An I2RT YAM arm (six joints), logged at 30 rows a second.
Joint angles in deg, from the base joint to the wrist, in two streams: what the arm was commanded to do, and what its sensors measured. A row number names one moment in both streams.
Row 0, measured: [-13.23, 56.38, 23.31, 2.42, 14.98, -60.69]
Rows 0 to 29, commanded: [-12.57, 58.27, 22.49, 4.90, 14.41, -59.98]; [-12.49, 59.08, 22.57, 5.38, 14.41, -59.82]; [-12.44, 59.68, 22.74, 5.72, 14.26, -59.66]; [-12.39, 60.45, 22.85, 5.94, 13.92, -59.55]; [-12.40, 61.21, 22.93, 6.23, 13.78, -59.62]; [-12.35, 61.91, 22.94, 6.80, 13.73, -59.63]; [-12.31, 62.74, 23.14, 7.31, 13.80, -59.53]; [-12.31, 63.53, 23.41, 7.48, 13.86, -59.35]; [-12.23, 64.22, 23.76, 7.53, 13.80, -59.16]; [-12.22, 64.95, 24.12, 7.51, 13.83, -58.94]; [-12.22, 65.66, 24.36, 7.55, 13.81, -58.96]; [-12.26, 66.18, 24.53, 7.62, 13.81, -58.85]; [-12.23, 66.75, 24.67, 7.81, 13.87, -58.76]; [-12.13, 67.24, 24.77, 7.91, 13.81, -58.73]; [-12.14, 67.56, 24.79, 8.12, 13.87, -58.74]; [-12.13, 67.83, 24.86, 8.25, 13.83, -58.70]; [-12.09, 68.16, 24.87, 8.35, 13.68, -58.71]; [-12.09, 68.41, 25.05, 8.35, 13.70, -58.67]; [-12.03, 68.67, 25.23, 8.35, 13.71, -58.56]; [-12.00, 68.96, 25.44, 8.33, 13.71, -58.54]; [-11.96, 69.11, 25.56, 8.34, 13.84, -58.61]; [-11.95, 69.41, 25.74, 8.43, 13.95, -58.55]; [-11.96, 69.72, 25.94, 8.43, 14.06, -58.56]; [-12.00, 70.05, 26.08, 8.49, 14.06, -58.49]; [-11.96, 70.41, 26.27, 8.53, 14.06, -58.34]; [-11.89, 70.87, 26.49, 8.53, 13.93, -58.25]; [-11.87, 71.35, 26.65, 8.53, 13.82, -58.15]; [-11.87, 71.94, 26.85, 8.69, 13.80, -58.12]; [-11.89, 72.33, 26.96, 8.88, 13.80, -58.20]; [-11.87, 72.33, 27.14, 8.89, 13.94, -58.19]
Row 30, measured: [-12.27, 71.61, 25.93, 7.94, 14.50, -59.16]
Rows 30 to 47, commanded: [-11.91, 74.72, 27.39, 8.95, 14.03, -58.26]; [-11.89, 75.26, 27.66, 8.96, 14.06, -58.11]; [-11.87, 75.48, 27.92, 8.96, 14.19, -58.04]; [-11.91, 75.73, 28.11, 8.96, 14.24, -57.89]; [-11.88, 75.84, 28.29, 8.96, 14.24, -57.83]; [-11.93, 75.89, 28.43, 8.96, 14.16, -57.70]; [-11.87, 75.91, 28.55, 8.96, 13.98, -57.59]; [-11.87, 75.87, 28.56, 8.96, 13.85, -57.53]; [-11.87, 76.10, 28.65, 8.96, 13.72, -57.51]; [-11.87, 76.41, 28.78, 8.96, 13.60, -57.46]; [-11.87, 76.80, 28.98, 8.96, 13.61, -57.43]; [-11.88, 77.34, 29.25, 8.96, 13.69, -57.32]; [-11.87, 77.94, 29.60, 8.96, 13.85, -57.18]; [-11.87, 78.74, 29.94, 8.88, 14.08, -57.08]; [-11.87, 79.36, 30.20, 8.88, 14.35, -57.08]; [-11.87, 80.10, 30.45, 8.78, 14.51, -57.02]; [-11.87, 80.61, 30.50, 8.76, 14.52, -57.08]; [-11.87, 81.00, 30.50, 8.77, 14.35, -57.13]
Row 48, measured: [-12.27, 79.64, 29.78, 8.64, 14.52, -58.08]
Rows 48 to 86, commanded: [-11.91, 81.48, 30.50, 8.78, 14.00, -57.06]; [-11.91, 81.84, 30.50, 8.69, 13.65, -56.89]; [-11.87, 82.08, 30.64, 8.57, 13.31, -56.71]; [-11.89, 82.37, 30.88, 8.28, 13.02, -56.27]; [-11.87, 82.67, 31.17, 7.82, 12.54, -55.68]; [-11.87, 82.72, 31.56, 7.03, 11.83, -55.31]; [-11.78, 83.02, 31.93, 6.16, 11.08, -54.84]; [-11.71, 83.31, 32.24, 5.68, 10.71, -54.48]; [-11.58, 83.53, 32.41, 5.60, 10.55, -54.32]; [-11.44, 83.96, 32.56, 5.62, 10.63, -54.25]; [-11.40, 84.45, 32.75, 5.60, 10.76, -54.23]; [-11.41, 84.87, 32.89, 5.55, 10.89, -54.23]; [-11.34, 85.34, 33.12, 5.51, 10.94, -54.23]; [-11.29, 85.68, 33.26, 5.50, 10.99, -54.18]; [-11.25, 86.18, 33.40, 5.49, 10.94, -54.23]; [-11.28, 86.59, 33.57, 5.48, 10.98, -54.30]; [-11.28, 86.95, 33.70, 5.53, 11.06, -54.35]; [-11.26, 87.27, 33.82, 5.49, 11.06, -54.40]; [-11.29, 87.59, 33.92, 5.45, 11.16, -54.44]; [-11.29, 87.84, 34.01, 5.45, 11.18, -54.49]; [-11.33, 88.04, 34.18, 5.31, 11.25, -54.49]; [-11.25, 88.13, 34.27, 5.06, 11.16, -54.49]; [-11.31, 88.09, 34.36, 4.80, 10.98, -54.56]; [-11.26, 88.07, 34.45, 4.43, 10.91, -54.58]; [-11.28, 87.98, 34.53, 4.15, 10.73, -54.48]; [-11.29, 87.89, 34.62, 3.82, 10.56, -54.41]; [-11.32, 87.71, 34.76, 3.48, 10.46, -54.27]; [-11.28, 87.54, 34.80, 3.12, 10.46, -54.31]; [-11.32, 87.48, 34.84, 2.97, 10.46, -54.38]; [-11.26, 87.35, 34.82, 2.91, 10.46, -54.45]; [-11.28, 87.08, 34.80, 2.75, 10.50, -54.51]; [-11.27, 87.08, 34.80, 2.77, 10.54, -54.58]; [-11.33, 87.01, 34.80, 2.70, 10.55, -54.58]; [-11.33, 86.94, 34.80, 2.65, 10.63, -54.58]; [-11.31, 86.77, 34.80, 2.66, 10.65, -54.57]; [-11.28, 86.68, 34.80, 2.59, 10.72, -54.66]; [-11.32, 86.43, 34.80, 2.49, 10.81, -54.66]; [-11.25, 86.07, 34.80, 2.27, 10.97, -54.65]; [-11.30, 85.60, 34.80, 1.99, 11.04, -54.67]
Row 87, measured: [-11.64, 87.33, 34.17, 4.32, 11.51, -54.92]
